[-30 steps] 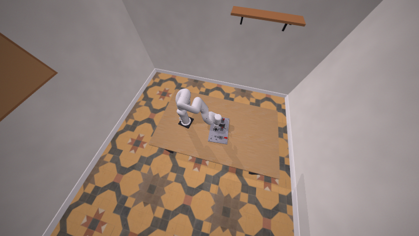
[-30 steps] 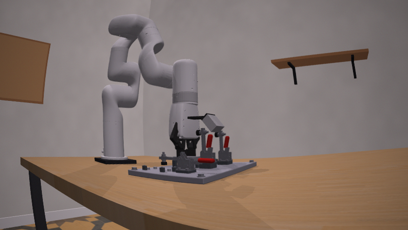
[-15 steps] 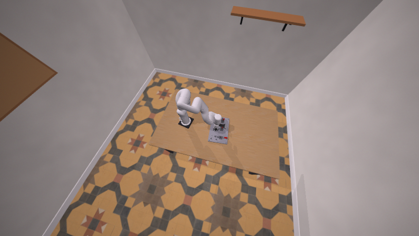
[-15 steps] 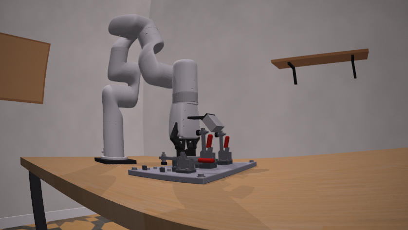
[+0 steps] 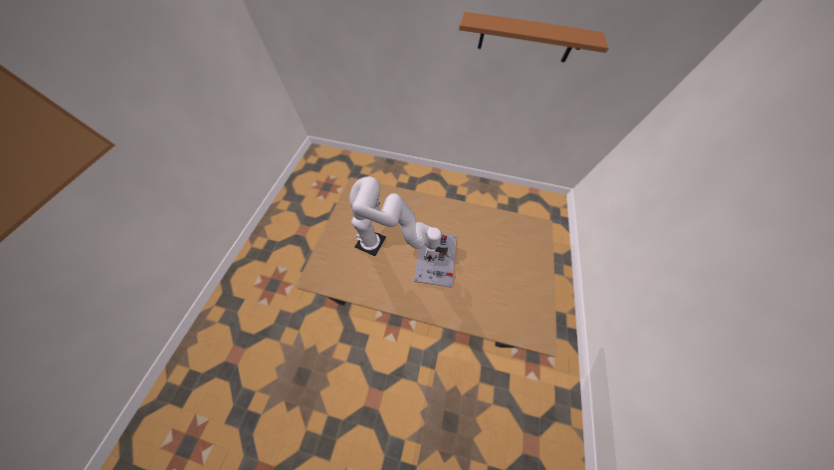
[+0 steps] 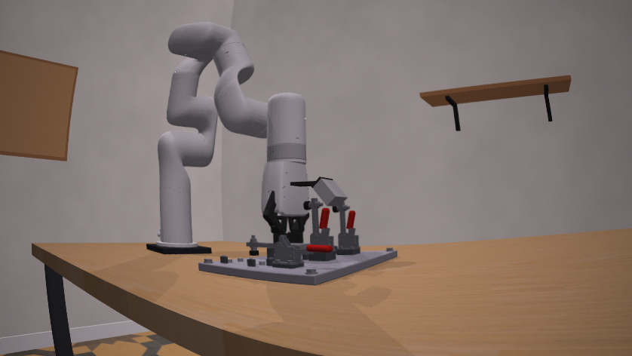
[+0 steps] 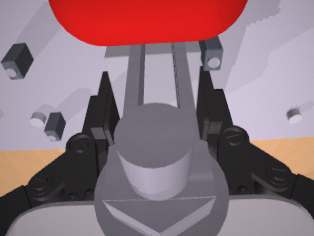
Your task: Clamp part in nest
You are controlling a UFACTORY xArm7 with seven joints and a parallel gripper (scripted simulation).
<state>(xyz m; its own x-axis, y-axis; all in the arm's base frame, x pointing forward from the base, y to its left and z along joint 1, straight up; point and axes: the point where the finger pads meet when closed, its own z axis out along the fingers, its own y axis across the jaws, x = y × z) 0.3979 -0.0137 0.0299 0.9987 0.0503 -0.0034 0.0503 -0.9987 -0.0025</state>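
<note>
Right now my hand is 10 mm above the part. From my hand the other things lie so: grey fixture plate 40 mm ahead, 40 mm below; toggle clamp 80 mm ahead, 110 mm to the right.
</note>
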